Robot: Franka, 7 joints.
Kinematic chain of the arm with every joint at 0, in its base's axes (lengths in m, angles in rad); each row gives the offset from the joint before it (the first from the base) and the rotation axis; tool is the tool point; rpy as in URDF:
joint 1: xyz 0 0 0.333 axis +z
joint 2: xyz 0 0 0 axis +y
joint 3: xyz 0 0 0.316 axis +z
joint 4: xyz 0.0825 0 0 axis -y
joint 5: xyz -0.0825 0 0.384 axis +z
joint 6: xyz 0 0 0 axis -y
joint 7: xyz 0.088 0 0 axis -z
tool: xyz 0 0 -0.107 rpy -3.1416 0 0
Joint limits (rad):
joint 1: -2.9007..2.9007
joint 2: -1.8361..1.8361
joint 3: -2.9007..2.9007
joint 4: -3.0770..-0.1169
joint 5: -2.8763..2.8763
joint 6: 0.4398..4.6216
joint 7: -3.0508..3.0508
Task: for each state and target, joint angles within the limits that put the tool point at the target. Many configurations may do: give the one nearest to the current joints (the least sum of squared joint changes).
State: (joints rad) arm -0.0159 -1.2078 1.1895 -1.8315 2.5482 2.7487 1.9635
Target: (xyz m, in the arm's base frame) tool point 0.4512 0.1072 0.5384
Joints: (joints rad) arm -0.6497 -0.5530 0.8365 -2.2674 2.5376 2.7895 1.9635
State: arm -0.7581 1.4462 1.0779 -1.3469 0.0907 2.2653 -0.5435
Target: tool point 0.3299 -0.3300 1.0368
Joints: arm -1.2437 0.4462 1.2051 -0.3469 0.1180 2.1494 -0.5435
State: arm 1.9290 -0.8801 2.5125 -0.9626 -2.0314 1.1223 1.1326
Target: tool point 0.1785 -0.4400 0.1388
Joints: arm 2.4804 -0.9587 2.9007 -2.0336 -1.5394 0.7156 1.1326
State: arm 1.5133 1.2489 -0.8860 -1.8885 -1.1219 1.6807 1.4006
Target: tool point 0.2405 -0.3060 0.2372
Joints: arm 0.7971 1.4480 -1.1342 -2.5351 -1.0473 1.6936 1.4006
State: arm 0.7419 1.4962 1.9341 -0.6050 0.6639 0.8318 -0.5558
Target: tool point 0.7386 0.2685 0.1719
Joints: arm 0.0986 1.8361 1.5275 -0.2153 0.5219 1.5885 -0.5558
